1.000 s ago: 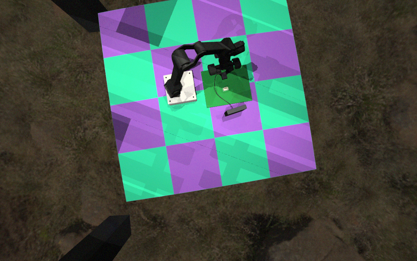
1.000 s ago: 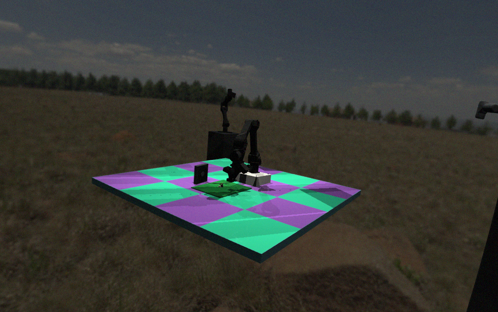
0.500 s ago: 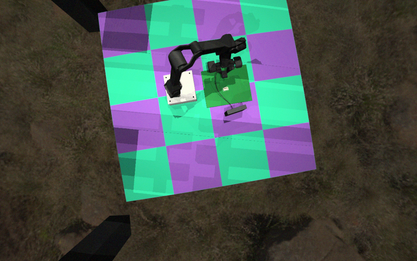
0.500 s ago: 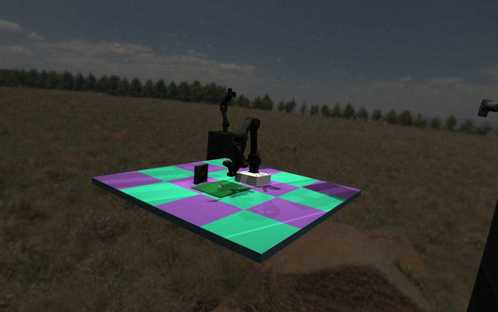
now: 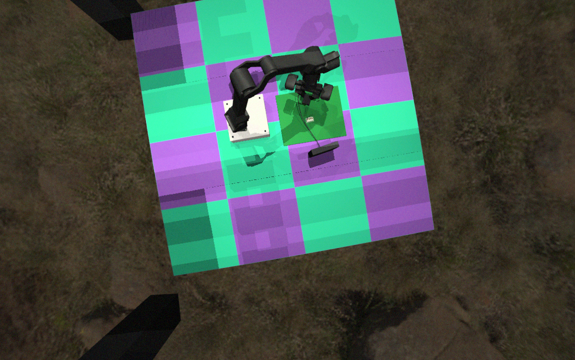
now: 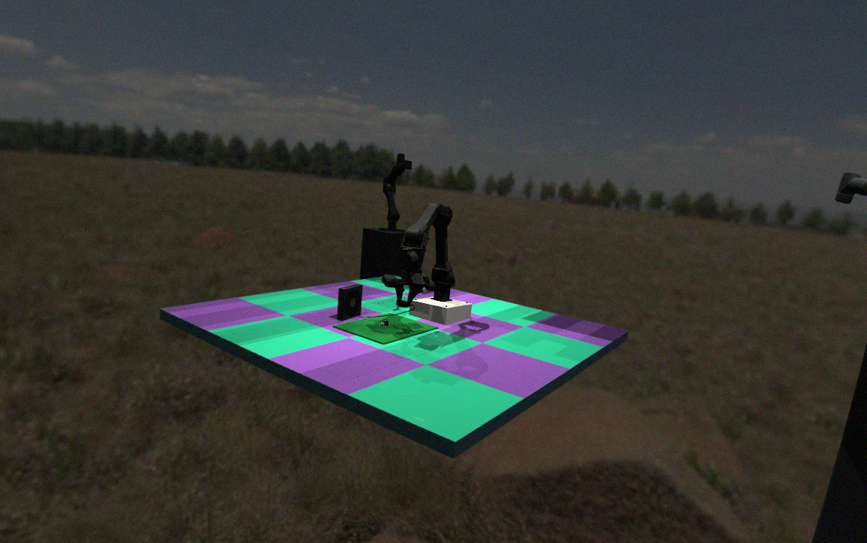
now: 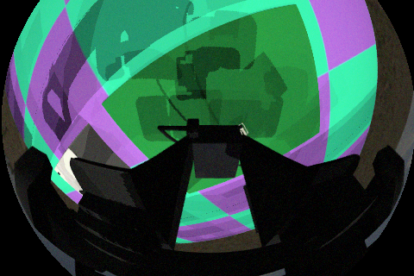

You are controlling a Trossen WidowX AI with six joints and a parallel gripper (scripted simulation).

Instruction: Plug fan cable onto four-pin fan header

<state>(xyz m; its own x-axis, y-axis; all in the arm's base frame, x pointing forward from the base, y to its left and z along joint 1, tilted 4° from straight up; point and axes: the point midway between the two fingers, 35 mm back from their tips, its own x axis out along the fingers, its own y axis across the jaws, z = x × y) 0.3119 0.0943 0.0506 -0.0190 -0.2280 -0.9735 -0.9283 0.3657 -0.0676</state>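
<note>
Right now the dark plug is 10 mm to the right of my gripper tip. Also, from my gripper tip: green board: 20 mm ahead, 50 mm to the right, 110 mm below; then four-pin header: 20 mm ahead, 70 mm to the right, 90 mm below; then black fan: 50 mm ahead, 220 mm to the right, 30 mm below.
</note>
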